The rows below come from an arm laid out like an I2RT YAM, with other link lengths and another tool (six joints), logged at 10 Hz.
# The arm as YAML. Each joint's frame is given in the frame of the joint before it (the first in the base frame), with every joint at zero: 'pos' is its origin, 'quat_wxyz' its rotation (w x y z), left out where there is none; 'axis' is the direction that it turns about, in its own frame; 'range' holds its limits. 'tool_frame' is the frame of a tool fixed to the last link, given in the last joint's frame.
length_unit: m
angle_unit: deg
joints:
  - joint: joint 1
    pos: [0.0, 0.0, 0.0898]
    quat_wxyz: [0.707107, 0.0, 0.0, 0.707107]
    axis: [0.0, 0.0, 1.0]
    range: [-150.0, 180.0]
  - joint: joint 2
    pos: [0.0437, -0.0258, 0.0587]
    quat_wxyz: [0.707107, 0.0, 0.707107, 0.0]
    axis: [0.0, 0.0, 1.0]
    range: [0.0, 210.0]
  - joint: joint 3
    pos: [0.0, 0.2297, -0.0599]
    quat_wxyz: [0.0, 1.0, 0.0, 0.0]
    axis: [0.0, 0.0, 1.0]
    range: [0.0, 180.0]
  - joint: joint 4
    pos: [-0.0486, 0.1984, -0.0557]
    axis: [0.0, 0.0, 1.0]
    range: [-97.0, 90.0]
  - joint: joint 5
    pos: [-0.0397, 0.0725, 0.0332]
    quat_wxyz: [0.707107, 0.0, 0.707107, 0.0]
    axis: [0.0, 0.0, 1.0]
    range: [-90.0, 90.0]
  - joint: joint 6
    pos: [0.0, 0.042, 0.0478]
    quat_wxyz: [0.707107, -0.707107, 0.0, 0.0]
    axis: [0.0, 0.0, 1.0]
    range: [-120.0, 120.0]
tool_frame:
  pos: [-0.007, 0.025, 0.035]
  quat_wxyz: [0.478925, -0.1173, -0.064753, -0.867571]
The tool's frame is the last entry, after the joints.
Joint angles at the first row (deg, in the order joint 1, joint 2, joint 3, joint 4, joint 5, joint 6):
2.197 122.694 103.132 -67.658 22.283 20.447
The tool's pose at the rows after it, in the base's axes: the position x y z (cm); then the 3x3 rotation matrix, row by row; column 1 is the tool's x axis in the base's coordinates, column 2 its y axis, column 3 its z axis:
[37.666 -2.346 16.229], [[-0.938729 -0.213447 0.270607], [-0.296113 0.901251 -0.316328], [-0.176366 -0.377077 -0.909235]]
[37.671 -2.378 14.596], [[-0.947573 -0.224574 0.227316], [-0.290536 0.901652 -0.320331], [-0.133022 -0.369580 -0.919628]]
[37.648 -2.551 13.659], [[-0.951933 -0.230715 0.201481], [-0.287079 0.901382 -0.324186], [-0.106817 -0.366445 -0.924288]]
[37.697 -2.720 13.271], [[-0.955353 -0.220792 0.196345], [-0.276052 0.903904 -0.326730], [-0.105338 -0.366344 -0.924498]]
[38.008 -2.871 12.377], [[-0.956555 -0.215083 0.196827], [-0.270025 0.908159 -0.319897], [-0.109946 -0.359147 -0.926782]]
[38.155 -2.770 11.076], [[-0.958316 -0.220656 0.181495], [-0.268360 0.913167 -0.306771], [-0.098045 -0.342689 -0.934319]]
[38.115 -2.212 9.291], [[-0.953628 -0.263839 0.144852], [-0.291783 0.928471 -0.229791], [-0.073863 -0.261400 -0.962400]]
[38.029 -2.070 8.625], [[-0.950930 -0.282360 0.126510], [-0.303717 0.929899 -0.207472], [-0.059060 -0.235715 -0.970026]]
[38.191 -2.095 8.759], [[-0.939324 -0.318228 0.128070], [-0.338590 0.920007 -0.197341], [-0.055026 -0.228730 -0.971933]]
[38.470 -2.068 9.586], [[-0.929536 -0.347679 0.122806], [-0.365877 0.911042 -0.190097], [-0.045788 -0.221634 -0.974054]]
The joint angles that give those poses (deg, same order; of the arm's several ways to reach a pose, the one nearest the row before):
2.197 126.367 103.132 -66.958 22.567 21.978
2.174 129.053 103.130 -67.001 22.611 22.348
1.935 130.607 103.132 -66.980 22.742 22.349
1.694 131.240 103.110 -66.587 22.720 22.808
1.366 132.640 103.111 -65.014 22.239 22.742
1.367 134.628 103.087 -63.898 21.409 22.677
1.343 136.988 103.109 -63.373 17.234 20.250
1.301 137.927 103.109 -63.374 16.119 19.202
1.126 137.840 103.458 -63.482 16.119 16.775
1.060 137.775 105.864 -66.084 16.141 14.939

